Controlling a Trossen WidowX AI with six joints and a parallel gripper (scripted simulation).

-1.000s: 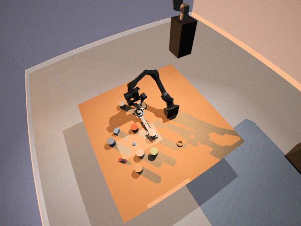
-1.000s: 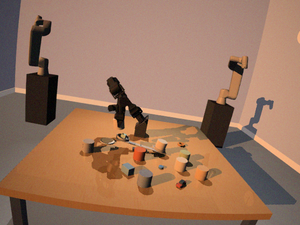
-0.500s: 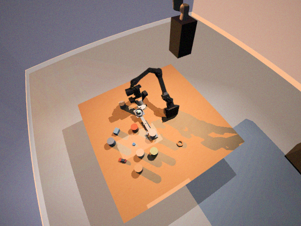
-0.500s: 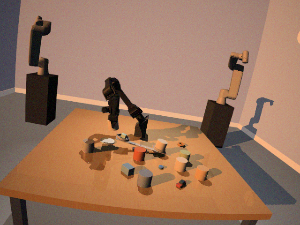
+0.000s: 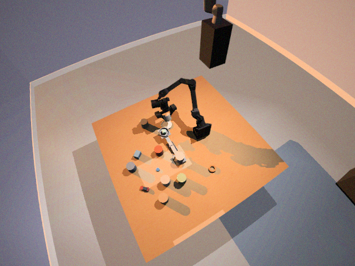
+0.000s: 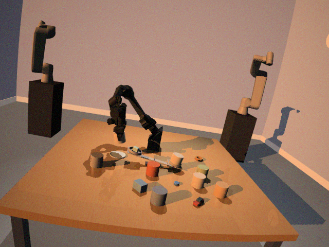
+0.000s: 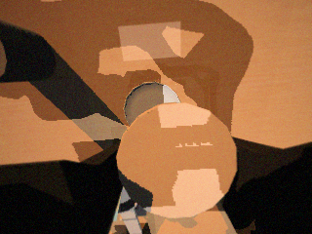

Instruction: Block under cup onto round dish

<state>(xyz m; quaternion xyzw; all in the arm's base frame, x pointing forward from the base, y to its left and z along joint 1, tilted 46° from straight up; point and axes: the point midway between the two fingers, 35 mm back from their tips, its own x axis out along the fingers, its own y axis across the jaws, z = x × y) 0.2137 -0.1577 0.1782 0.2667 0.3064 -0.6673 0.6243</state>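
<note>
My gripper tip is now 110 mm to the right of the pale green block, 80 mm short of it and 20 mm above it. The rest, counted from my gripper tip: small balance: 230 mm to the left, 80 mm ahead, 70 mm below; then grey-beige cylinder: 200 mm ahead, 110 mm to the right, 70 mm below; then round dish: 100 mm below, 20 mm ahead.
</note>
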